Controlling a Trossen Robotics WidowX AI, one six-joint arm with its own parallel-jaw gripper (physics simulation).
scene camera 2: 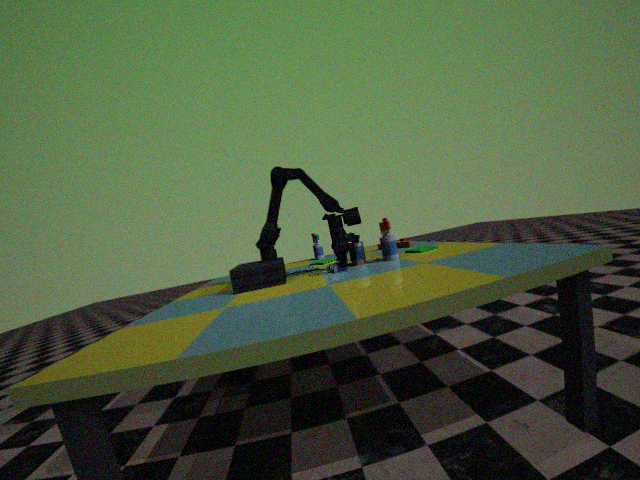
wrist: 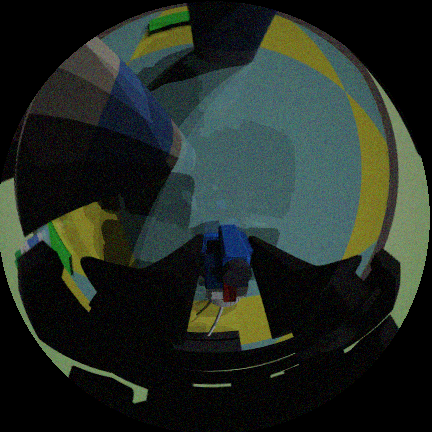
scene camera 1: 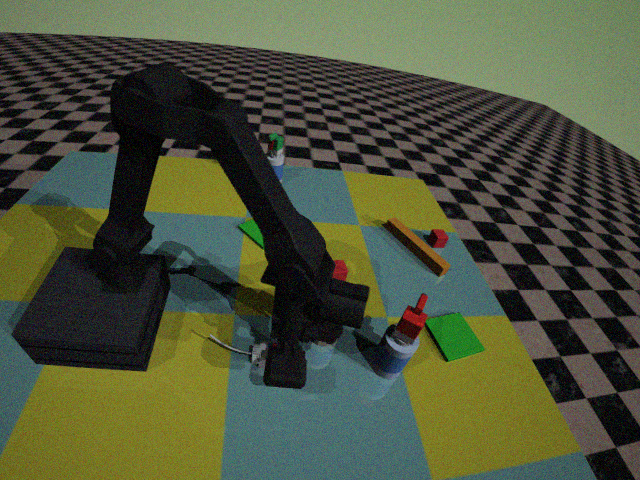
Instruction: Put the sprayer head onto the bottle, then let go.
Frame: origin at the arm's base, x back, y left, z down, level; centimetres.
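Seen in the pictures: gripper, fingertip midpoint: [scene camera 2: 344,266] [wrist: 225,240] [scene camera 1: 285,357]; arm's base at its link origin: [scene camera 2: 269,260] [scene camera 1: 124,278].
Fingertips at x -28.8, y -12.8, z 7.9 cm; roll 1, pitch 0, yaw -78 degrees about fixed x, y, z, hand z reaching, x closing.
Note:
Offsets run from my fingertips to a thing's top centre. "spot": to the spot under its first point.
The loose sprayer head {spot: dz -2.2, dx +5.1, dy -0.1 cm} [scene camera 1: 257,353] [scene camera 2: 333,268] [wrist: 234,245] lies low at the table, blue with a white collar, a bit of red and a thin tube pointing toward the arm's base. My gripper [scene camera 1: 281,353] [scene camera 2: 341,262] [wrist: 225,240] points down with its fingers closed against both sides of the head; in scene camera 1 the near finger hides most of the head. The headless bottle {dz -9.4, dx -8.4, dy +5.4 cm} [scene camera 1: 322,333] [scene camera 2: 358,253] [wrist: 137,107] stands upright close beside the gripper, partly behind the arm in scene camera 1. Its opening is hidden.
A bottle with a red sprayer {dz -16.1, dx -20.0, dy -2.8 cm} [scene camera 1: 395,355] [scene camera 2: 388,248] stands beyond the headless one. A green-topped bottle {dz -16.1, dx -2.3, dy +62.1 cm} [scene camera 1: 278,157] [scene camera 2: 317,250] stands farther back. Green plates {dz +0.2, dx -37.2, dy +1.2 cm} [scene camera 1: 454,335] [wrist: 170,21], an orange bar {dz -2.0, dx -39.7, dy +29.7 cm} [scene camera 1: 417,246] and red cubes {dz -2.9, dx -48.1, dy +32.1 cm} [scene camera 1: 438,238] lie on the table.

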